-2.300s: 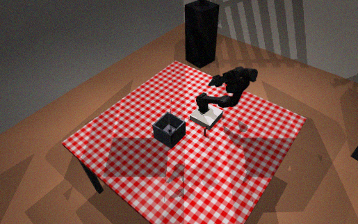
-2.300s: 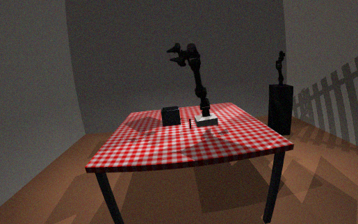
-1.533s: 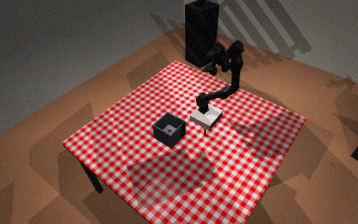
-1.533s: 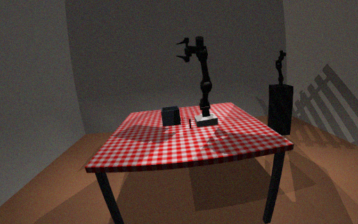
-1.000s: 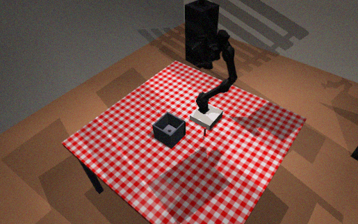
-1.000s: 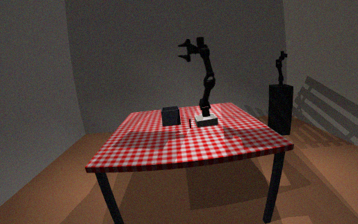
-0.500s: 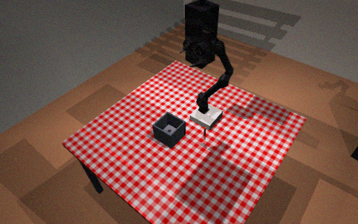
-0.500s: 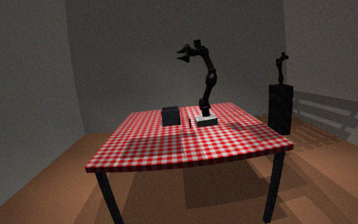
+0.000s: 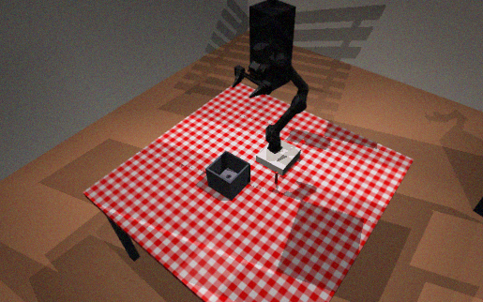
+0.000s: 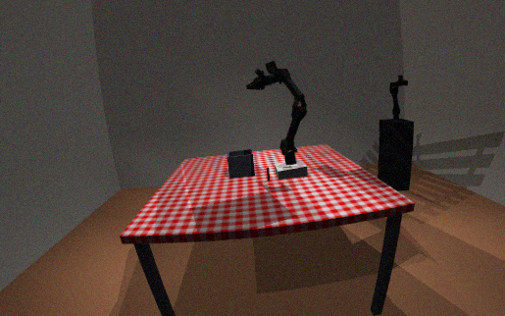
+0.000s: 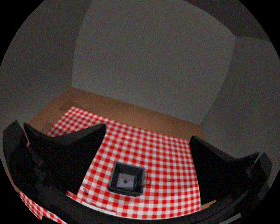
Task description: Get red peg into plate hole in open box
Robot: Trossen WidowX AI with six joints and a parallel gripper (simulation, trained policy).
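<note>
The red peg lies 10 cm behind my gripper tip, 14 cm to the left of it and 51 cm below it.
</note>
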